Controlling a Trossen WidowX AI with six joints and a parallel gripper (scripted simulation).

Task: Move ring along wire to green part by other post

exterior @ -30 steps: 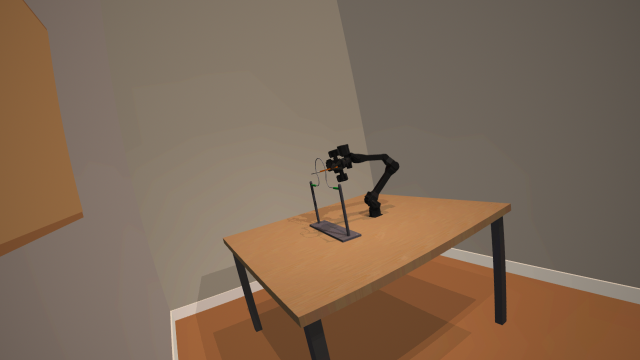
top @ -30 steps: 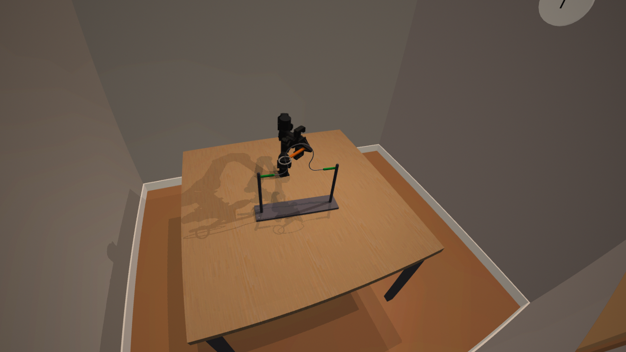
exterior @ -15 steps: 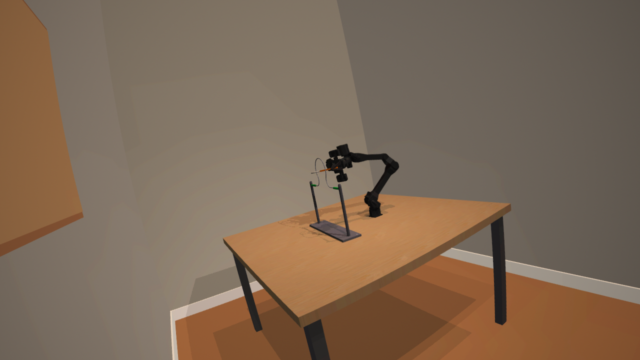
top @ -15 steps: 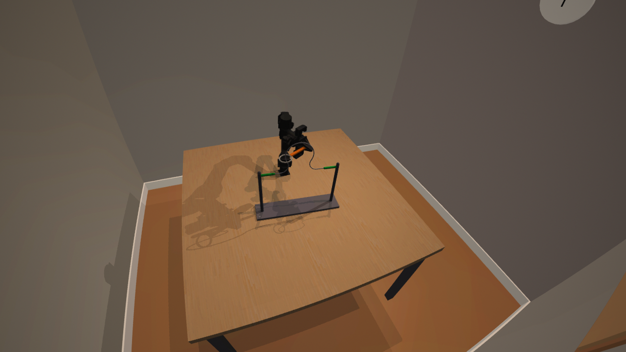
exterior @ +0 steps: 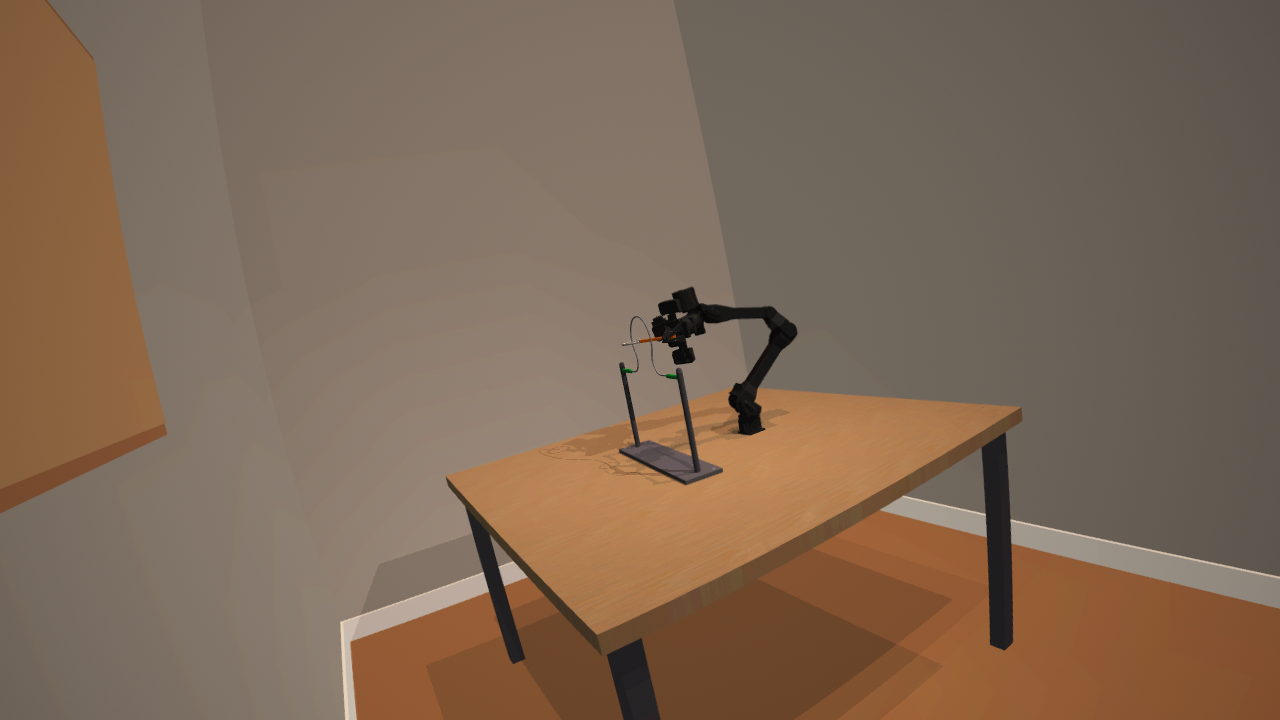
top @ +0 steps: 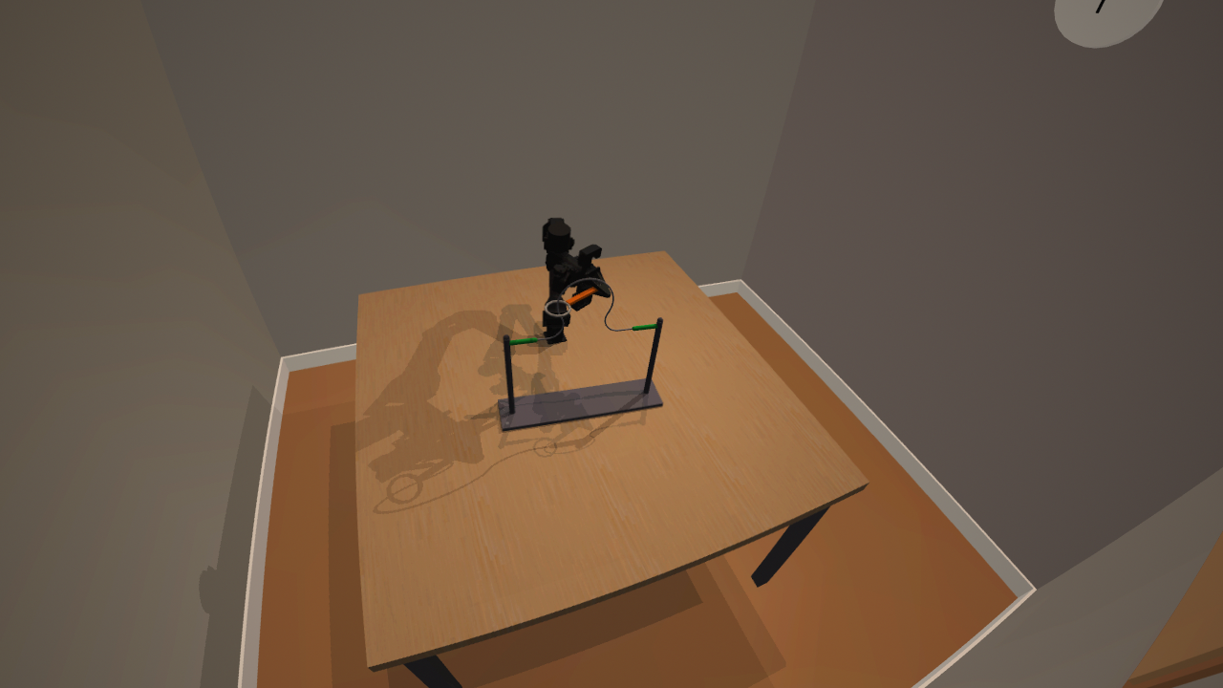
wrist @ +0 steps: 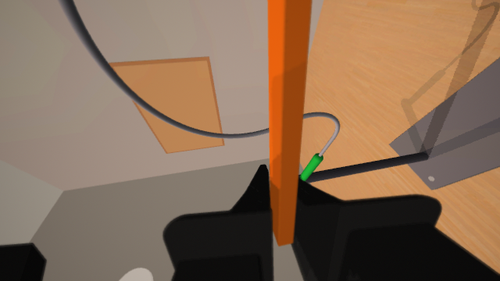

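The ring with orange handle lies 10 cm to the right of my gripper tip.
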